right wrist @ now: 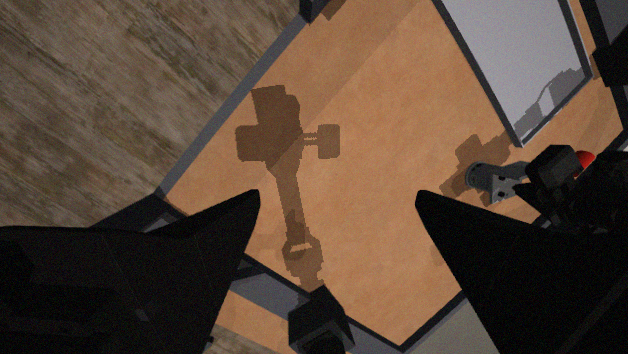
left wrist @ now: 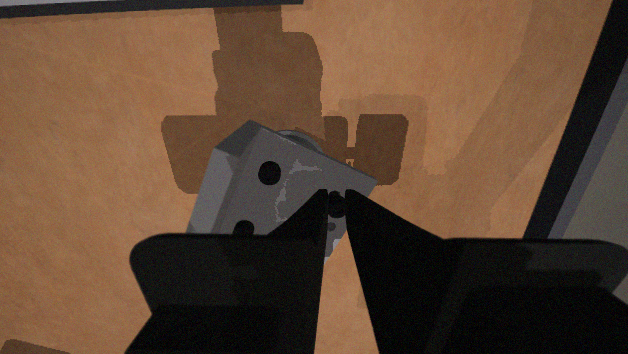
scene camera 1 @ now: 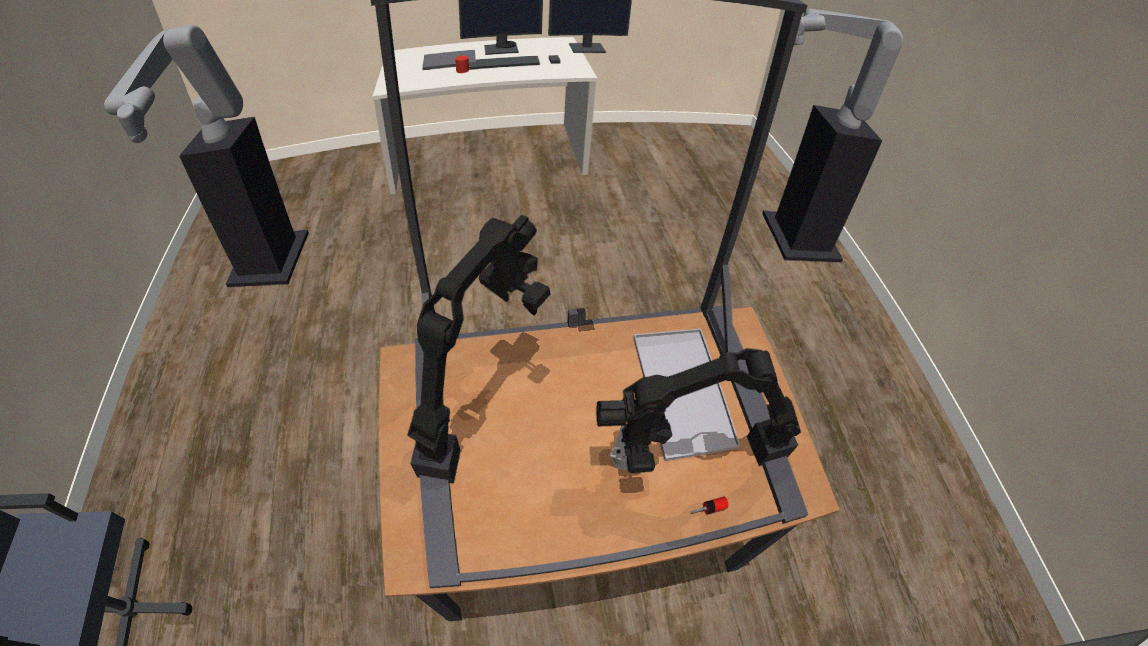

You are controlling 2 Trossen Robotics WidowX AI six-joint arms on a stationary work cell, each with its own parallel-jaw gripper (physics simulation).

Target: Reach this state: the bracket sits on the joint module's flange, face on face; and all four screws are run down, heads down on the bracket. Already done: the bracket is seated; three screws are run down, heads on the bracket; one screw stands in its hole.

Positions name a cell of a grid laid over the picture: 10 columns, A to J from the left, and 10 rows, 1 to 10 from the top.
Labels:
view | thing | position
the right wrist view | my left gripper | I6
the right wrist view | my right gripper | F6
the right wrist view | grey bracket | I5
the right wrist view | grey tray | I2
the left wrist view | my left gripper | F6
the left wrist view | grey bracket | D6
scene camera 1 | my left gripper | F8
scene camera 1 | my right gripper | E5
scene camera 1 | grey tray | G7

